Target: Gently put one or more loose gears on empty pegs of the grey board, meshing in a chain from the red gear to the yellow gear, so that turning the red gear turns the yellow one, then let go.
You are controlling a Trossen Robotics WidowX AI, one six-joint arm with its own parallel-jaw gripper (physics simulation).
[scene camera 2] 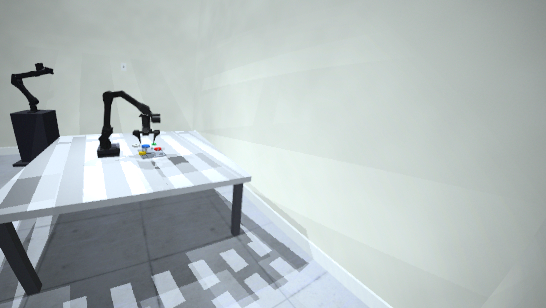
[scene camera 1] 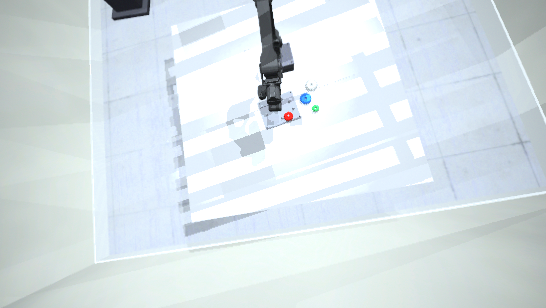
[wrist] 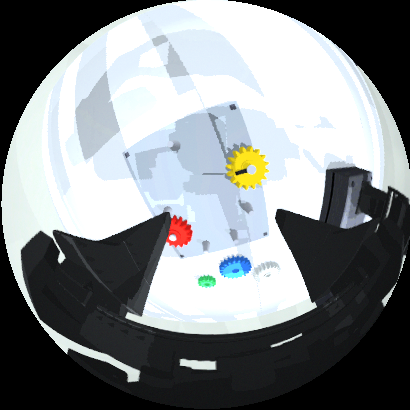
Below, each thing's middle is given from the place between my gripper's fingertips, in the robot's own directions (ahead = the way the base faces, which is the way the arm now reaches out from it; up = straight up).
The yellow gear [wrist: 239,163] lies 4 cm behind my hand, 3 cm to the right of it and 6 cm below it. From my hand the other things lie so: grey board [scene camera 1: 273,119] (2 cm ahead, 1 cm to the left, 7 cm below).
